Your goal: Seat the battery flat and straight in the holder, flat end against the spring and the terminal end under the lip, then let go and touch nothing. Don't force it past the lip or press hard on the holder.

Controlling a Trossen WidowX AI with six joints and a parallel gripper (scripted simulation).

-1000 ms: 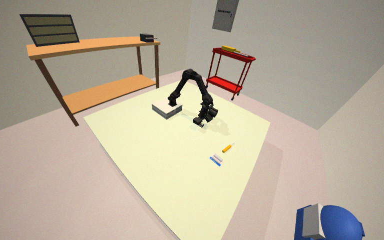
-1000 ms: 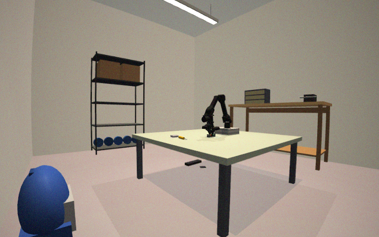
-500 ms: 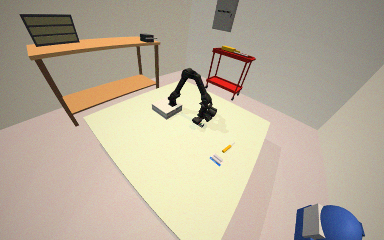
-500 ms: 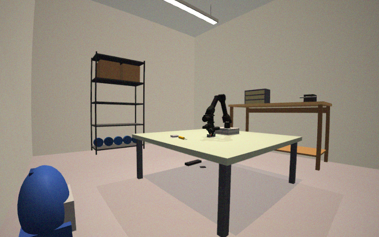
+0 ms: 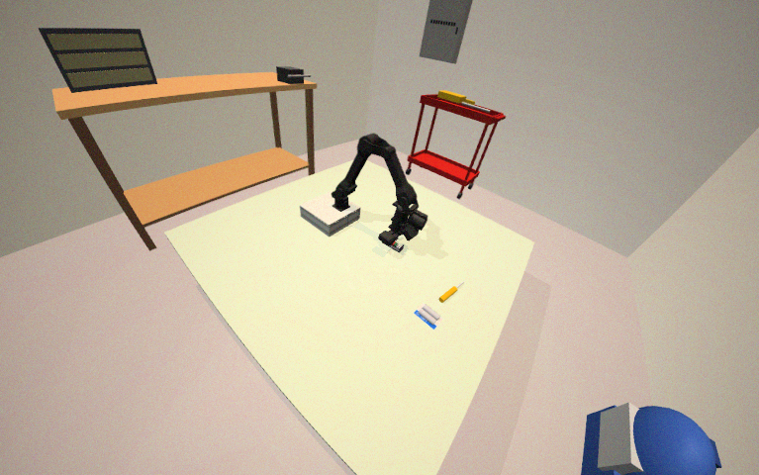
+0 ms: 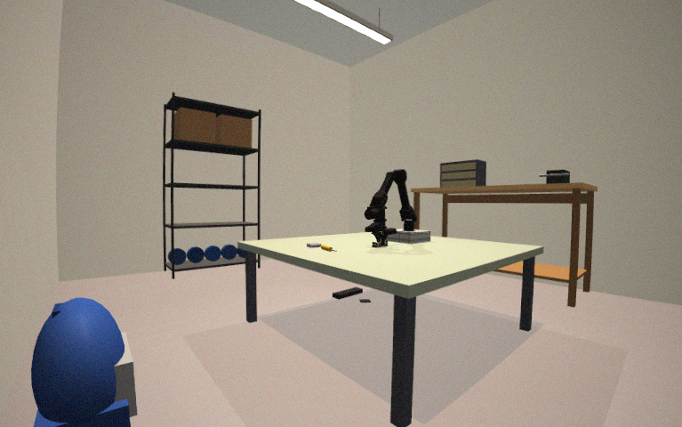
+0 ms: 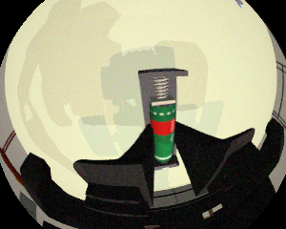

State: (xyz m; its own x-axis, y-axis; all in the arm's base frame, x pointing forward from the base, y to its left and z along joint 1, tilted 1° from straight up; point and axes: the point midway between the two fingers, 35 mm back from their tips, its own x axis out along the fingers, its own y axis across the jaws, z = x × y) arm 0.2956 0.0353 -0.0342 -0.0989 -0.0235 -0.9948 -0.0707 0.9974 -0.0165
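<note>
The battery lies 10 mm above my gripper tip. Also, from my gripper tip: orange-handled screwdriver (340 mm ahead, 30 mm to the right).
</note>
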